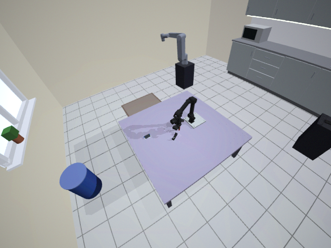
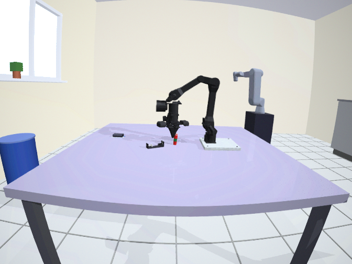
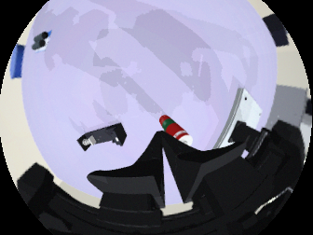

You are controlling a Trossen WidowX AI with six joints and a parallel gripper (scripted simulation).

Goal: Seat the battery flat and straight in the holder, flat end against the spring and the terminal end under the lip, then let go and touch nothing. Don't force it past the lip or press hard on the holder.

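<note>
The battery is 20 mm behind my gripper tip and 10 mm below it.
</note>
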